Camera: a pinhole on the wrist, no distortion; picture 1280 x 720 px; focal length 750.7 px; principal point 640.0 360.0 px. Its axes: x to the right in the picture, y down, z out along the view. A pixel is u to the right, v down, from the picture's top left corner.
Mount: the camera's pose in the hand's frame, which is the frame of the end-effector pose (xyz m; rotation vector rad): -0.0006 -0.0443 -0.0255 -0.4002 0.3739 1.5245
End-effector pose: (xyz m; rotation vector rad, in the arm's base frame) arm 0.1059 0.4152 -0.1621 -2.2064 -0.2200 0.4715
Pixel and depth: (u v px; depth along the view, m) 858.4 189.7 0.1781
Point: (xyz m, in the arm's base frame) 0.0967 0.4503 -0.2999
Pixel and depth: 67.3 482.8 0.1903
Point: -0.0125 0.6048 -0.2090
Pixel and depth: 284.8 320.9 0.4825
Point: -0.0872 0.7926 -0.4427
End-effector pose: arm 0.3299 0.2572 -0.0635 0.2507 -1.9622 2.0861
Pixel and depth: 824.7 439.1 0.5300
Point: 0.2680 -0.1398 -0.3621
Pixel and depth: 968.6 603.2 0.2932
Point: 0.3489 0.0705 -0.2794
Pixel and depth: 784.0 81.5 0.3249
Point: 0.1558 0.0255 -0.1675
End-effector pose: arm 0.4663 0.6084 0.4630 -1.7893 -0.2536 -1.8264
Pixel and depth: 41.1 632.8 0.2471
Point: 0.6536 0.8592 0.4199
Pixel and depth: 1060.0 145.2 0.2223
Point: 0.6529 0.5092 0.4905
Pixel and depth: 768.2 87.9 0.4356
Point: 0.8695 0.5471 0.5830
